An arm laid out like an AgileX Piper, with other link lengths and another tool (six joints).
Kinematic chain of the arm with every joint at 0, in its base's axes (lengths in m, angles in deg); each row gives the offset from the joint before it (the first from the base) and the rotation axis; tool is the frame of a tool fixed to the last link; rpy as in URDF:
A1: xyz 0 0 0.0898 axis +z
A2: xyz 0 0 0 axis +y
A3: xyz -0.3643 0 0.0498 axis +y
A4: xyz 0.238 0 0.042 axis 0.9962 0 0.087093
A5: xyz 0 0 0 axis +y
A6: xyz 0.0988 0 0.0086 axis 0.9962 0 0.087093
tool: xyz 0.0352 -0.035 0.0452 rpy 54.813 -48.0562 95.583
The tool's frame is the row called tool.
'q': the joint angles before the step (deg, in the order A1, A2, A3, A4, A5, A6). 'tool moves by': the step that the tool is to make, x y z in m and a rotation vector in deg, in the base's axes. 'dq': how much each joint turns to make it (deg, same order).
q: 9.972, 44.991, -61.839, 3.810, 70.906, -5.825
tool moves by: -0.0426, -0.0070, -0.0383, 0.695, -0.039, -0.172
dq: 0.049, -9.035, 8.987, 0.390, -0.142, 0.476
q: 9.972, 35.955, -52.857, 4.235, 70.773, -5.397
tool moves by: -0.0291, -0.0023, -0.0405, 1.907, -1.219, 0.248
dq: -0.033, -8.041, 8.998, 1.607, -2.508, 0.137
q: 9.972, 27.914, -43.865, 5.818, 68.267, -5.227
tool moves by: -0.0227, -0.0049, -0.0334, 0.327, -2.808, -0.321
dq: -0.016, -7.607, 7.187, -0.257, -2.412, -0.016
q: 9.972, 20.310, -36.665, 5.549, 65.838, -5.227
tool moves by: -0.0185, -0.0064, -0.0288, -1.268, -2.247, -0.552
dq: -0.007, -6.850, 5.278, -1.656, -0.412, -0.161
